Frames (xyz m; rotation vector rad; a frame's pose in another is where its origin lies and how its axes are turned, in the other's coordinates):
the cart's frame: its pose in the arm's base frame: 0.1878 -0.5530 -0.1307 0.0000 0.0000 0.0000
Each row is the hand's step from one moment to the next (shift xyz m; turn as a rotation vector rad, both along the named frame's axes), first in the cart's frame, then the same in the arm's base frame.
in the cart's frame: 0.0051 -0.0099 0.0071 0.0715 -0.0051 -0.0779
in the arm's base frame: 0.0051 -0.0099 0.0071 0.0715 -0.0051 -0.0779
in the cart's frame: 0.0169 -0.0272 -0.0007 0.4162 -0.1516 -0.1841
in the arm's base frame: 0.0169 -0.0272 -0.0007 0.4162 -0.1516 -0.1841
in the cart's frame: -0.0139 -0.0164 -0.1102 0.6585 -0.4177 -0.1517
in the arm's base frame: -0.0139 -0.0164 -0.1102 0.6585 -0.4177 -0.1517
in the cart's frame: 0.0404 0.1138 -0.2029 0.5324 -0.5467 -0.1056
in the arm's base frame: 0.0404 0.1138 -0.2029 0.5324 -0.5467 -0.1056
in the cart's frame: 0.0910 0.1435 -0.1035 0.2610 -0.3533 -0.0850
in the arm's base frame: 0.0910 0.1435 -0.1035 0.2610 -0.3533 -0.0850
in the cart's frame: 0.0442 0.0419 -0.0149 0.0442 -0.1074 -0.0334
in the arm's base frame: 0.0442 0.0419 -0.0149 0.0442 -0.1074 -0.0334
